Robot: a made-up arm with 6 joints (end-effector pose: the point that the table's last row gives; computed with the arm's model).
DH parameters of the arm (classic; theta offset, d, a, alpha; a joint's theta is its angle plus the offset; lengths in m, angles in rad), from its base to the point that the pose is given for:
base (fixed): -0.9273 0 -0.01 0
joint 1: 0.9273 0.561 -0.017 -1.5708
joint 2: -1.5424 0 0.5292 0
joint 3: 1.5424 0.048 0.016 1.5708
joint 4: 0 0.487 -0.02 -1.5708
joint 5: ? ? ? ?
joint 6: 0.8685 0 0.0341 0
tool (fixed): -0.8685 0.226 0 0
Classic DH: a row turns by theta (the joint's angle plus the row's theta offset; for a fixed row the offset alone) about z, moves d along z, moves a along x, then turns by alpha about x.
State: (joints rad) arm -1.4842 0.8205 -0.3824 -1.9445 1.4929 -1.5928
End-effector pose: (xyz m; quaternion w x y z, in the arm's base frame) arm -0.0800 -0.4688 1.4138 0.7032 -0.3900 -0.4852 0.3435
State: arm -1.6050 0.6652 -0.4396 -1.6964 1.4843 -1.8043
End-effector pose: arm -0.1631 -0.3289 1.4765 0.6589 -0.3897 -0.5405 0.3492
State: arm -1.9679 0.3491 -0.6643 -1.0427 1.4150 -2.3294
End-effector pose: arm -0.1840 0.0282 1.5710 0.6744 -0.2915 -0.5139 0.4428
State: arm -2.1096 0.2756 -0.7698 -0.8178 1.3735 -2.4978
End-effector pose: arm -0.1205 0.1265 1.5879 0.7312 -0.2383 -0.4449 0.4589
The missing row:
joint 5: 0 -0.057 -0.014 1.5708
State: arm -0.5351 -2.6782 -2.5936 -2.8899 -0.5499 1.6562
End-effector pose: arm 0.3889 -0.0780 0.2953 0.4782 -0.2939 0.6340 -0.5320
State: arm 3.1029 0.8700 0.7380 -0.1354 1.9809 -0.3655
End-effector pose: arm -0.7768 0.0545 0.6867 0.0207 -0.9619 -0.1459 -0.2301
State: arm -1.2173 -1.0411 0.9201 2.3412 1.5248 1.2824
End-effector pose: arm -0.0246 0.6779 1.3546 0.2770 0.0257 0.7201 0.6357
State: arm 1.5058 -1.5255 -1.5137 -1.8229 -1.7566 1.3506
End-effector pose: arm -0.3302 -0.6047 0.1956 0.5629 0.5036 -0.3768 -0.5363
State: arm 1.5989 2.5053 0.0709 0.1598 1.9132 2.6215
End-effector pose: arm -0.0287 0.3398 -0.3818 0.2547 0.4038 0.6666 -0.5725
